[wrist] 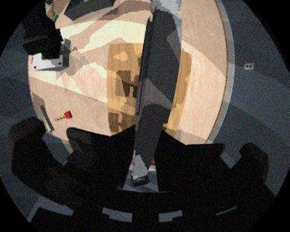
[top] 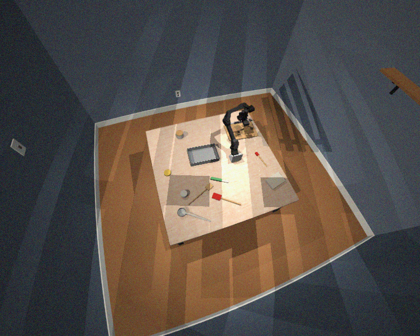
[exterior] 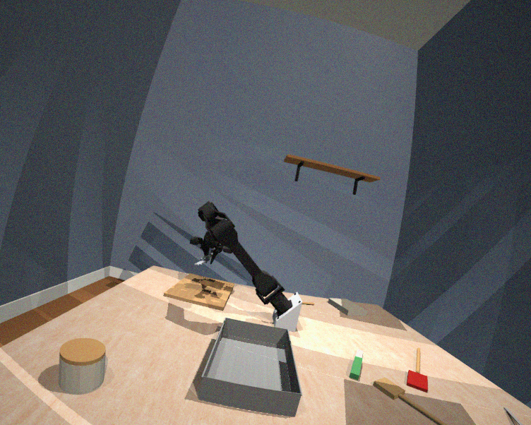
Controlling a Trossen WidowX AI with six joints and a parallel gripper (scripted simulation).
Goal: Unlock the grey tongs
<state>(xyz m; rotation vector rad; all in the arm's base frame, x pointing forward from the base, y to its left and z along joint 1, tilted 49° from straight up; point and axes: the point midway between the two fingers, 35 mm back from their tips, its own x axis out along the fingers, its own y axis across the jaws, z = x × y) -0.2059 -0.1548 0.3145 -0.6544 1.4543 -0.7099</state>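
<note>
My gripper tip is now 120 mm above the wooden board. Also, from my gripper tip: green-handled tool: 420 mm ahead, 560 mm to the left, 120 mm below; then roasting tin: 520 mm ahead, 240 mm to the left, 100 mm below; then lidded canister: 710 mm ahead, 80 mm to the right, 90 mm below.
</note>
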